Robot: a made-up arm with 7 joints.
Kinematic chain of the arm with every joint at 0, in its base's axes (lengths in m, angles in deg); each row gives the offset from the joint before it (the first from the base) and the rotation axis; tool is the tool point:
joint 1: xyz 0 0 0.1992 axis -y
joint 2: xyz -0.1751 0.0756 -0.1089 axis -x
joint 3: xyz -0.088 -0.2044 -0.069 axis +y
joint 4: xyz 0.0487 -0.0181 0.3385 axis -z
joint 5: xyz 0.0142 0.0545 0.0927 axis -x
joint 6: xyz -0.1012 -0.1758 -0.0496 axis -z
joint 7: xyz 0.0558 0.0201 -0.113 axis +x
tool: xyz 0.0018 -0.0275 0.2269
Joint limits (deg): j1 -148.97..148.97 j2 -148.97..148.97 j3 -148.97..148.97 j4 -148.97..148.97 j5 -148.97..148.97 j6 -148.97..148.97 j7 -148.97..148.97
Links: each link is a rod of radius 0.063 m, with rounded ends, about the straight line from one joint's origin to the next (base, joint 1, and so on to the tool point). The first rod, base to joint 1, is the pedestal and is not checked.
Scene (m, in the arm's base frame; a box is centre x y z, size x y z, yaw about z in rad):
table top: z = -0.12
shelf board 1: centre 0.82 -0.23 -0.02 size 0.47 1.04 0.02 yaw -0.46
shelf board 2: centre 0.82 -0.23 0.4 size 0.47 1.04 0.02 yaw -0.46
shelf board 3: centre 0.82 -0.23 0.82 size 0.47 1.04 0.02 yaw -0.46
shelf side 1: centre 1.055 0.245 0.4 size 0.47 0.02 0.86 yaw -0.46
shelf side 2: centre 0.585 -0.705 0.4 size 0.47 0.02 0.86 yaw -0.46
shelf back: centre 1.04 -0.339 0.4 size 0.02 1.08 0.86 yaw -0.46
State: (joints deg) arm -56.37 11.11 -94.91 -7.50 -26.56 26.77 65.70
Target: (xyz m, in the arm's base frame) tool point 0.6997 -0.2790 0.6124
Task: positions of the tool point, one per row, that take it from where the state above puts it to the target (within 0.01 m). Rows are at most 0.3 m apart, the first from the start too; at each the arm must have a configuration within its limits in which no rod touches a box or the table.
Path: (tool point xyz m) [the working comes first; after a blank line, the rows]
Joints at the target: -124.59 42.89 -79.69 -22.40 21.90 23.39 62.68
Straight joint move there: touches shelf board 3.

1: -0.1087 -0.3966 0.6394
2: 0.1625 -0.2906 0.6802
3: 0.3783 -0.1198 0.6124
4: 0.4993 -0.1750 0.6231
5: 0.6062 -0.2311 0.6224
6: 0.6997 -0.2790 0.6124

